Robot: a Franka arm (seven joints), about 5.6 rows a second.
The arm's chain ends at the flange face. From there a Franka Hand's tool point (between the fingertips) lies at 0.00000 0.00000 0.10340 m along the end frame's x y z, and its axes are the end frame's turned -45 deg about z.
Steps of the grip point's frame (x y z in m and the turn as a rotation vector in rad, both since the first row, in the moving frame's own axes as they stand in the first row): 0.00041, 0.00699, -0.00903, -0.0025, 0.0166, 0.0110; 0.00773, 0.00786, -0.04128, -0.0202, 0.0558, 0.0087; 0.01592, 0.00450, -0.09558, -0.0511, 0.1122, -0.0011; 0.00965, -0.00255, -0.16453, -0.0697, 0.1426, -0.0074; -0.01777, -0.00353, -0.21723, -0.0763, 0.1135, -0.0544; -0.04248, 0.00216, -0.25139, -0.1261, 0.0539, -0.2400
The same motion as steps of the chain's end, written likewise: 0.00383, 0.00568, -0.00902, 0.0100, 0.0135, 0.0110; 0.00546, 0.00267, -0.04110, 0.0252, 0.0537, 0.0087; 0.00253, -0.00361, -0.09480, 0.0432, 0.1155, -0.0011; -0.01042, -0.00326, -0.16323, 0.0515, 0.1501, -0.0074; -0.02881, 0.01316, -0.21626, 0.0263, 0.1342, -0.0544; -0.04213, 0.02792, -0.25042, -0.0511, 0.1273, -0.2400
